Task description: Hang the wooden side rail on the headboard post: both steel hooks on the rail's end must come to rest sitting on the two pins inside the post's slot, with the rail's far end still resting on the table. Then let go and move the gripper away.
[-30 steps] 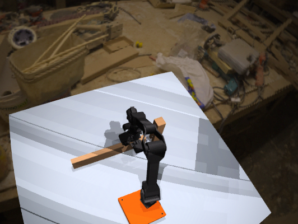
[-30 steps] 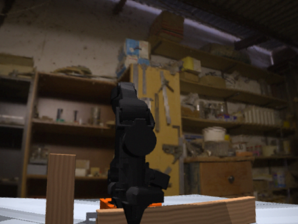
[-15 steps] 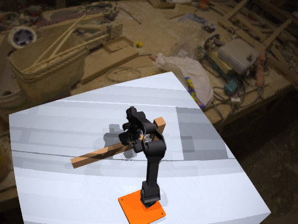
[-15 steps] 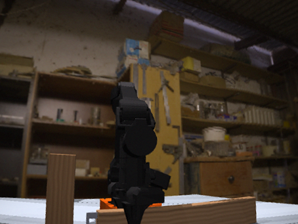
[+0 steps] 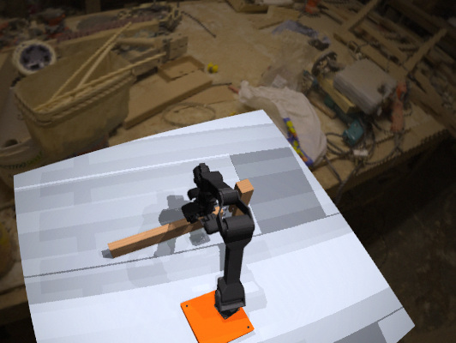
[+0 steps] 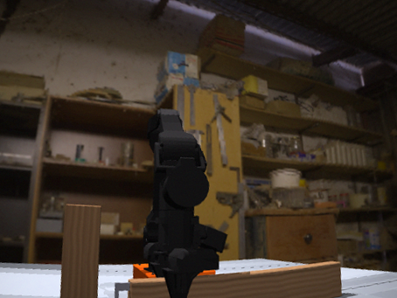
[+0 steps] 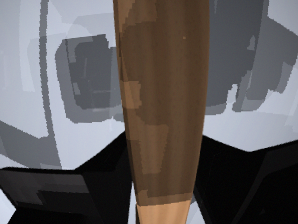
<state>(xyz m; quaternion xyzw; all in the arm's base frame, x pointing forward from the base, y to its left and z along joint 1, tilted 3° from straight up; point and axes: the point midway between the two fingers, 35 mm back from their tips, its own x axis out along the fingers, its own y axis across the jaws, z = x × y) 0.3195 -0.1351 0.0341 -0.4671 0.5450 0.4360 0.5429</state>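
Now: gripper tip 140 mm to the left of the wooden headboard post, 60 mm below it and 30 mm past it.
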